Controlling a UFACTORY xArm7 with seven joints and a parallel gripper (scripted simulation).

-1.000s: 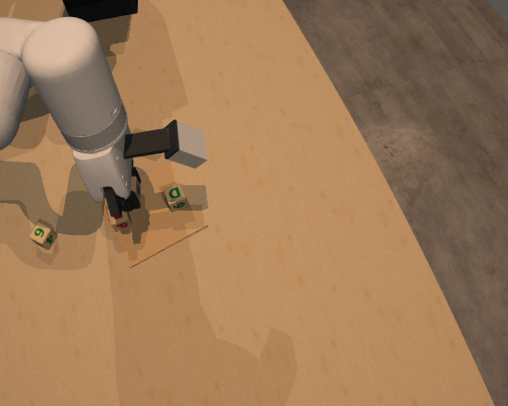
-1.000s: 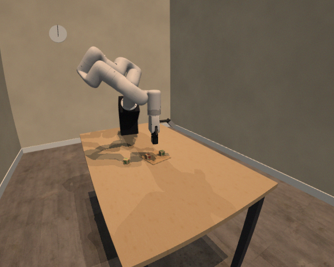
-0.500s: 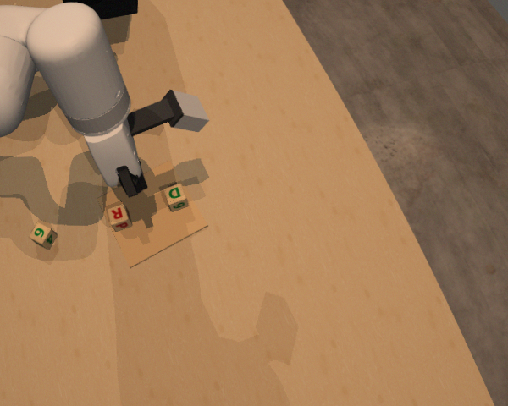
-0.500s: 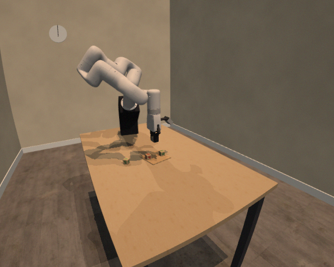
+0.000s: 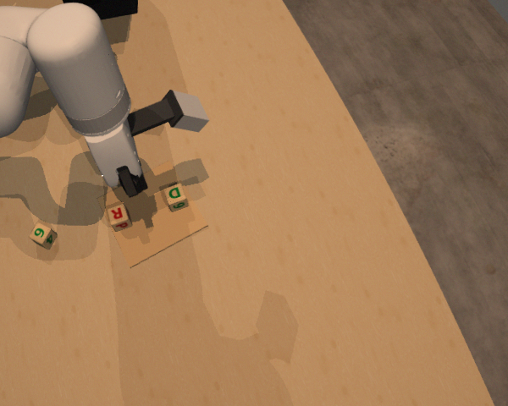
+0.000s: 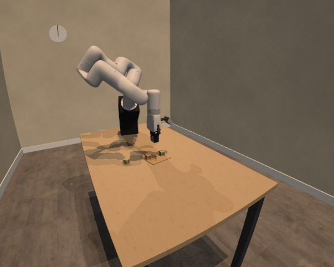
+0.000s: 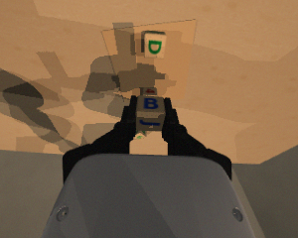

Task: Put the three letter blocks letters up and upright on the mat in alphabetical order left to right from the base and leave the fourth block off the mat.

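Now: hand 13 cm above the tan mat. Also, from my hand: green D block (11 cm below, 5 cm to the left, 1 cm behind).
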